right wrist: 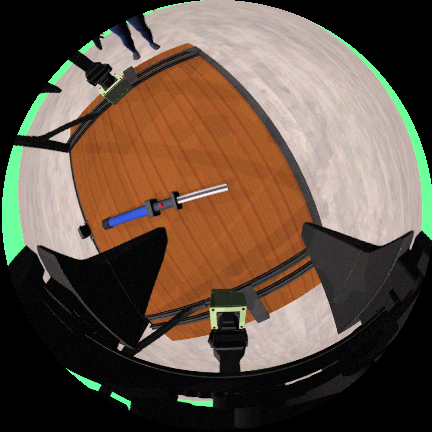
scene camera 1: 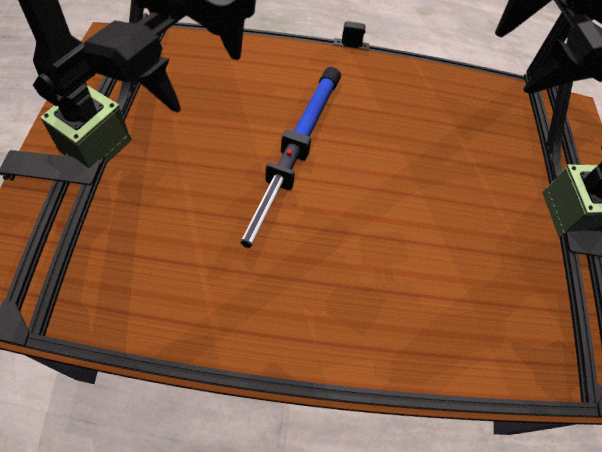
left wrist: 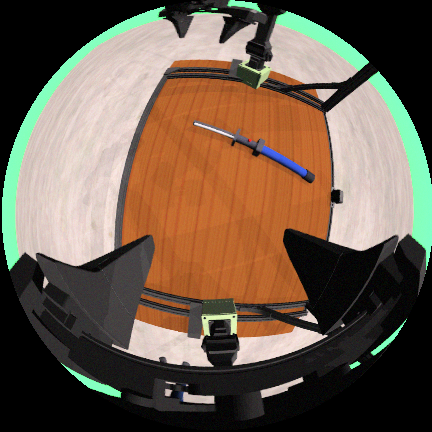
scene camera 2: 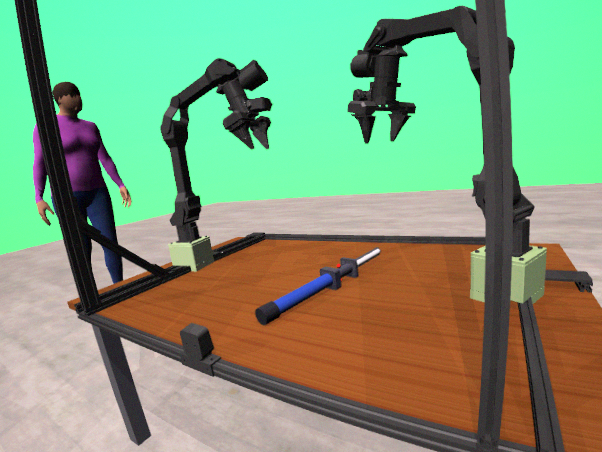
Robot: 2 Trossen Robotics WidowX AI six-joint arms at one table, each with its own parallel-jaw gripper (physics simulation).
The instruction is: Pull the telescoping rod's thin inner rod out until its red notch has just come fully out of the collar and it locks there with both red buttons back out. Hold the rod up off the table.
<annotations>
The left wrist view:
my left gripper: 219,239
my right gripper: 199,39
telescoping rod: 258,147
</annotations>
